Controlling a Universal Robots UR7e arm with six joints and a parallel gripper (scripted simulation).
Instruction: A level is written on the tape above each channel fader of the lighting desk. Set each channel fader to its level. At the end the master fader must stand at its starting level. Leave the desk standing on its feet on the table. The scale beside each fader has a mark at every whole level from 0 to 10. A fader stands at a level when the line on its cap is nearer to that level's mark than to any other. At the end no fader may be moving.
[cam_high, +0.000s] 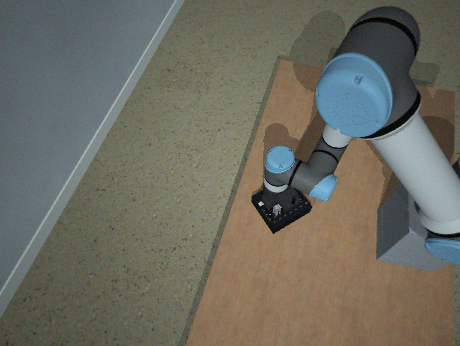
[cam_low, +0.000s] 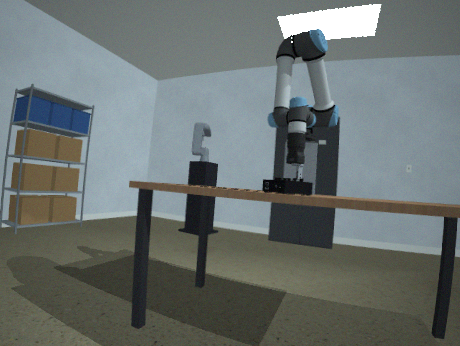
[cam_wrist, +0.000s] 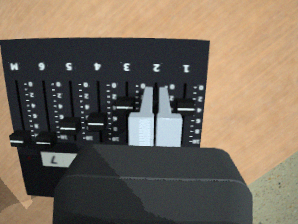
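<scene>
My gripper is now 10 mm past the channel 3 cap, 20 mm to the left of it and 20 mm above it. From my hand the other things lie so: channel 5 cap: 20 mm behind, 70 mm to the right, 20 mm below; then channel 1 cap: 20 mm ahead, 20 mm to the left, 20 mm below; then channel 4 cap: 10 mm behind, 50 mm to the right, 20 mm below.
</scene>
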